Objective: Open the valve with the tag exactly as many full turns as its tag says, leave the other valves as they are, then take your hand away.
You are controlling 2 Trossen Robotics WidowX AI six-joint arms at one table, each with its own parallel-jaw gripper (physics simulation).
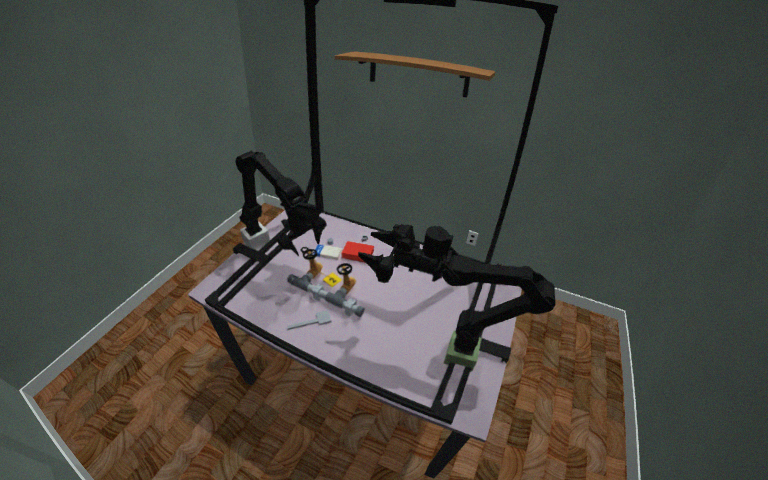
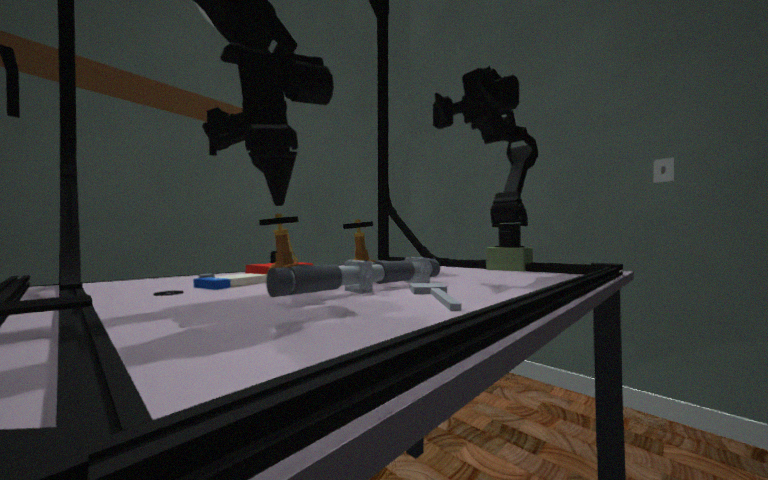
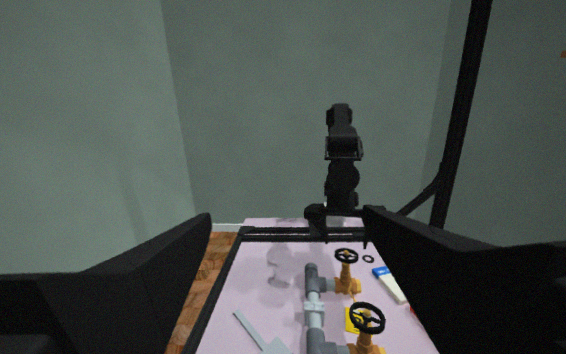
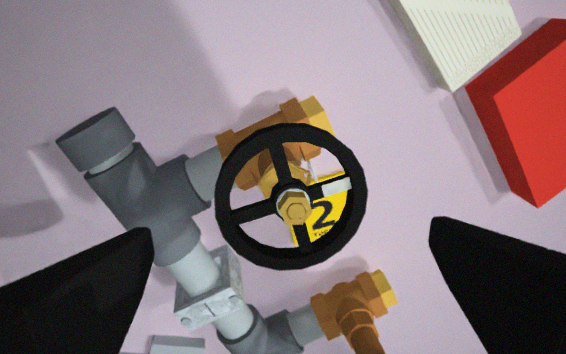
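Where they show: left gripper, fingertip midpoint: (image 1: 364,243) (image 2: 456,88) (image 3: 287,215); right gripper, fingertip midpoint: (image 1: 308,249) (image 2: 278,204) (image 3: 345,246) (image 4: 293,236); left arm's base at its link origin: (image 1: 465,345) (image 2: 509,247); right arm's base at its link origin: (image 1: 253,229).
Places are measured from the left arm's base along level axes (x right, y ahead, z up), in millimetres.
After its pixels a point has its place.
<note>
The tagged orange valve (image 1: 314,267) {x 155, y 626, z -10 mm} (image 2: 282,249) {x 154, y 644, z 3 mm} (image 3: 346,285) {x 159, y 620, z -23 mm} (image 4: 275,127) {x 173, y 671, z 45 mm} carries a black handwheel with a white mark on one spoke. A wire runs from it to the yellow tag (image 1: 332,279) {x 165, y 555, z -59 mm} (image 3: 349,325) {x 142, y 548, z -60 mm} (image 4: 339,205) {x 178, y 551, z -59 mm}, which reads 2. My right gripper (image 1: 307,247) {x 159, y 647, z 73 mm} (image 2: 278,203) {x 159, y 647, z 73 mm} (image 3: 345,246) {x 159, y 647, z 73 mm} (image 4: 293,236) {x 159, y 647, z 73 mm} is open and empty just above this handwheel, apart from it. The second valve (image 1: 349,281) {x 136, y 466, z -6 mm} (image 2: 360,246) {x 134, y 488, z 6 mm} (image 3: 365,345) {x 136, y 471, z 1 mm} (image 4: 350,305) {x 143, y 491, z -22 mm} stands beside it on the same pipe. My left gripper (image 1: 366,245) {x 0, y 351, z 322 mm} (image 3: 287,215) {x 0, y 351, z 322 mm} is open and empty, high above the table.
The grey pipe (image 1: 334,297) {x 52, y 489, z -19 mm} (image 2: 311,279) {x 61, y 661, z -36 mm} (image 3: 314,300) {x 71, y 585, z -23 mm} lies along the valves. A red box (image 1: 357,250) {x 340, y 520, z -34 mm} (image 4: 535,120) {x 328, y 539, z -34 mm} and a white and blue block (image 1: 330,251) {x 304, y 632, z -49 mm} (image 2: 243,278) {x 276, y 643, z -50 mm} lie behind. A grey flat tool (image 1: 322,318) {x -30, y 501, z -53 mm} (image 2: 428,288) {x -34, y 520, z -55 mm} lies in front. Dark rails edge the table.
</note>
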